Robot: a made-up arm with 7 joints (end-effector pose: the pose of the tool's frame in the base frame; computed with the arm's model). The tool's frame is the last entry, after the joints. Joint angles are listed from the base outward.
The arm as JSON. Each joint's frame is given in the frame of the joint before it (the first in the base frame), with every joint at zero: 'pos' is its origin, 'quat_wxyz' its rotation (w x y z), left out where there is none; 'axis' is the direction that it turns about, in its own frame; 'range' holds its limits. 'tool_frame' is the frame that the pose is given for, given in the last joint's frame.
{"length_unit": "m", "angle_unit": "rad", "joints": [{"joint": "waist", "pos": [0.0, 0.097, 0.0], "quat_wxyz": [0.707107, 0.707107, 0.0, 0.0], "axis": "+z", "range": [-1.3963, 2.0]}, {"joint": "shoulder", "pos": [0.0, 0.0, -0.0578], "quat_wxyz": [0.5, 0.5, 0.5, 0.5], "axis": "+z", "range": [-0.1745, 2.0]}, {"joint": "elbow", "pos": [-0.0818, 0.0, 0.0], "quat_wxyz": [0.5, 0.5, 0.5, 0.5], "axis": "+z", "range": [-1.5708, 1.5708]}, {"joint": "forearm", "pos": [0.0, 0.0, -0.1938], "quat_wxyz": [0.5, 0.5, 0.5, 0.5], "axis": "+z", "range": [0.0, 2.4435]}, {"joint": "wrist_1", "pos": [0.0, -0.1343, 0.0], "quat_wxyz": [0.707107, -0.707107, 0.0, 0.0], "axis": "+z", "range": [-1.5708, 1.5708]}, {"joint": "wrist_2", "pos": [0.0, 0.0, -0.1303], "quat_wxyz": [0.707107, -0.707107, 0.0, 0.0], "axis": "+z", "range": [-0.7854, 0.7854]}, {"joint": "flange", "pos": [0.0, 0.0, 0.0], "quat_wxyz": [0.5, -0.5, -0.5, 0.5], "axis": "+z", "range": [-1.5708, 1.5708]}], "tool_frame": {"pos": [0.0, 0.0, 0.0], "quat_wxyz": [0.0, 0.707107, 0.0, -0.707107]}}
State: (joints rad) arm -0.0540 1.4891 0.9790 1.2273 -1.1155 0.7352 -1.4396
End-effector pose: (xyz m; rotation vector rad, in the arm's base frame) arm 0.1483 0.5352 0.1686 -2.3227 -0.0273 -0.2619
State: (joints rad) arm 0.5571 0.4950 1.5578 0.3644 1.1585 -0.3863 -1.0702
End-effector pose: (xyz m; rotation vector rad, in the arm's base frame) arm 0.2206 0.4861 -0.3518 -0.0037 -0.2099 -3.1009
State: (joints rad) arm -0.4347 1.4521 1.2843 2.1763 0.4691 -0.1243 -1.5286
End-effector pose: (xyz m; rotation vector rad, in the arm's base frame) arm 0.1368 0.3036 0.1486 -0.9884 2.4850 -0.8475
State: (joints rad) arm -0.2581 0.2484 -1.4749 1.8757 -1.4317 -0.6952 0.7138
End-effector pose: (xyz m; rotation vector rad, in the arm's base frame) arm -0.0409 -0.0405 -0.2497 0.7565 1.3144 2.2930
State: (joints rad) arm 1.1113 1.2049 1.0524 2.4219 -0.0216 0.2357 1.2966
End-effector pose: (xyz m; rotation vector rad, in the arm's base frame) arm -0.0639 0.2806 0.1280 2.0939 -1.7856 -0.9486
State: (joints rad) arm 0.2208 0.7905 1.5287 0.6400 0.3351 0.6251 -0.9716
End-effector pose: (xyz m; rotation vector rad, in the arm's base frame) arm 0.0571 0.6126 -0.2239 0.8594 -0.1284 2.0503
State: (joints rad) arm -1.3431 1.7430 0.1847 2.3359 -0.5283 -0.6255 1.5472
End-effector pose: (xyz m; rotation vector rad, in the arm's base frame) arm 0.0914 0.2398 -0.1714 1.0293 -0.6779 2.7007
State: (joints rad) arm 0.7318 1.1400 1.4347 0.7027 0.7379 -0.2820 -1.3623
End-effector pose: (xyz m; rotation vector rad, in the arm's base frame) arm 0.0476 0.6594 -0.0183 -0.3084 0.6585 -2.6476
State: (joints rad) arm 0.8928 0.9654 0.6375 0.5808 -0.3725 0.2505 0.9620
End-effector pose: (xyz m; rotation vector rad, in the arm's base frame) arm 0.2380 0.6125 -0.0419 0.2624 -1.2741 0.0654
